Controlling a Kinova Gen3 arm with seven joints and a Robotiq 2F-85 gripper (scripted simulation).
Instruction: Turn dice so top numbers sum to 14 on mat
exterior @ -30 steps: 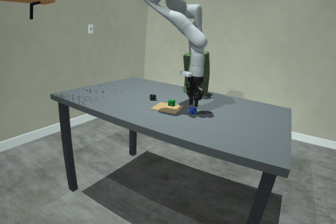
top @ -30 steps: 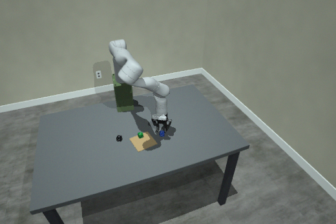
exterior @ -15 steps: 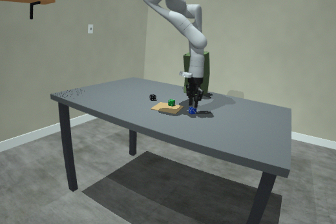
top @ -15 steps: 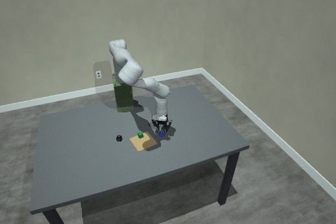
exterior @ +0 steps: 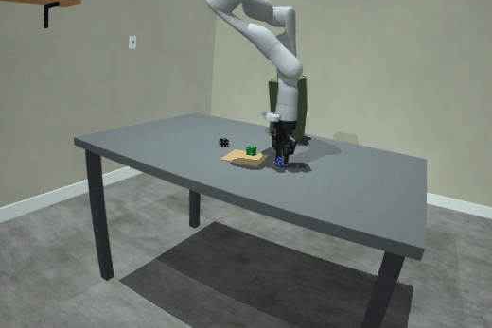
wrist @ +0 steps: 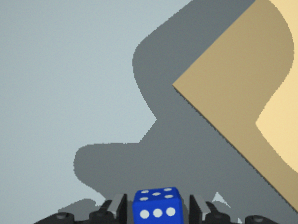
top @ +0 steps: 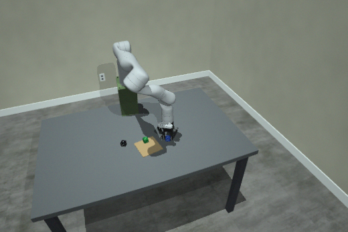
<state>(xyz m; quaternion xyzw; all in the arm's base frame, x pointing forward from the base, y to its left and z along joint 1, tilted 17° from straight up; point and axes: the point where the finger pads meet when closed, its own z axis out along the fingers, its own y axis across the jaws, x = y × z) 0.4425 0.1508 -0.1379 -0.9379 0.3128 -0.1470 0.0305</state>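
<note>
Now: the blue die 1 cm below my hand. From my hand the other things lie so: tan mat: 14 cm to the right, 3 cm below; black die: 28 cm to the right, 7 cm behind, 1 cm below; green die: 14 cm to the right, 4 cm behind, 1 cm below.
</note>
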